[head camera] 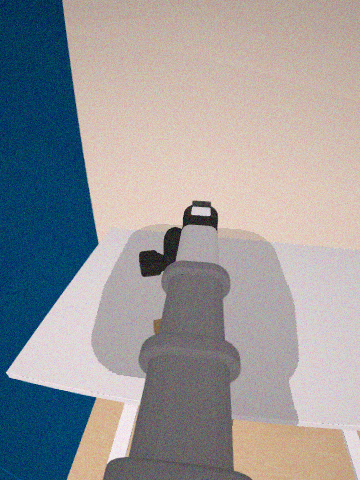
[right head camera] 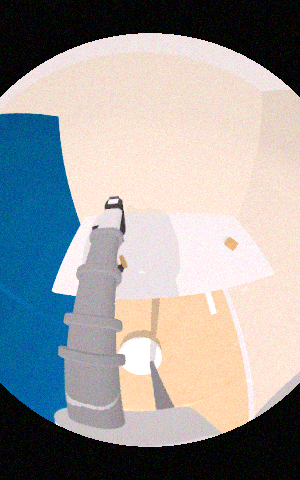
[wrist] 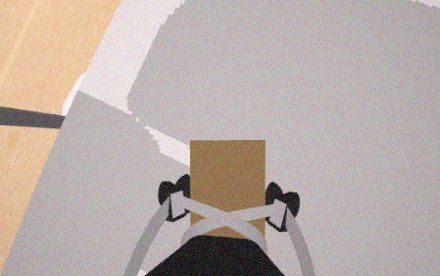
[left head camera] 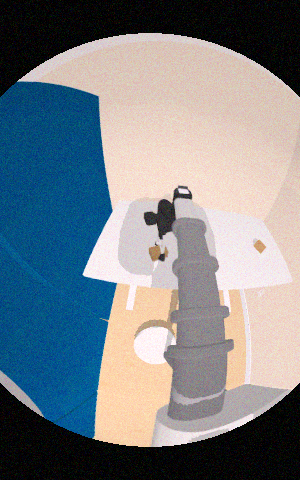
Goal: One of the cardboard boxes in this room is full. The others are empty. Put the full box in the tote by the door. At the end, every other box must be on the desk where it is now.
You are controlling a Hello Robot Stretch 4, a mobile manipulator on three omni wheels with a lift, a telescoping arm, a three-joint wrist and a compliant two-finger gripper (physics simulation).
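Pixels of known places: gripper, fingertip midpoint: (right head camera: pixel 118 264) (wrist: pixel 228 193) (left head camera: pixel 158 253); robot's base at its link origin: (right head camera: pixel 140 354) (left head camera: pixel 154 343).
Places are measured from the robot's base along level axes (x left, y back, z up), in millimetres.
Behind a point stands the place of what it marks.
Note:
A brown cardboard box (head camera: pixel 157 326) @(x 94, y -522, z 974 mm) (left head camera: pixel 154 252) @(x 74, y -508, z 974 mm) (right head camera: pixel 123 262) @(x 17, y -520, z 971 mm) (wrist: pixel 227 170) @(x 75, y -524, z 974 mm) stands on the white desk (head camera: pixel 55 350) @(x 365, y -439, z 922 mm) (left head camera: pixel 240 270) @(x -469, y -438, z 922 mm) (right head camera: pixel 200 282) @(x -389, y -381, z 922 mm) (wrist: pixel 105 75) @(x 107, y -367, z 922 mm), partly hidden by my arm in the head views. My gripper (wrist: pixel 228 193) @(x 50, y -535, z 931 mm) (left head camera: pixel 159 250) @(x 50, y -535, z 931 mm) is shut on this box, with one dark pad against each side of it in the wrist view. Another cardboard box (left head camera: pixel 259 246) @(x -718, y -613, z 962 mm) (right head camera: pixel 230 244) @(x -719, y -611, z 957 mm) sits near the right end of the desk. Whether either box is full cannot be told. The tote and the door do not show in these views.
A blue surface (head camera: pixel 40 150) @(x 532, y -844, z 1355 mm) (left head camera: pixel 55 200) @(x 536, y -509, z 1294 mm) (right head camera: pixel 30 200) @(x 534, y -651, z 1346 mm) lies left of the desk. A beige wall (head camera: pixel 215 125) @(x -32, y -1134, z 1407 mm) (left head camera: pixel 200 125) @(x -203, y -1132, z 1617 mm) (right head camera: pixel 160 150) @(x -252, y -1132, z 1465 mm) rises behind it. A round white object (left head camera: pixel 152 345) @(x 23, y 5, z 187 mm) (right head camera: pixel 137 356) @(x 20, y 6, z 186 mm) is on the wood floor near the desk's front, beside my arm.

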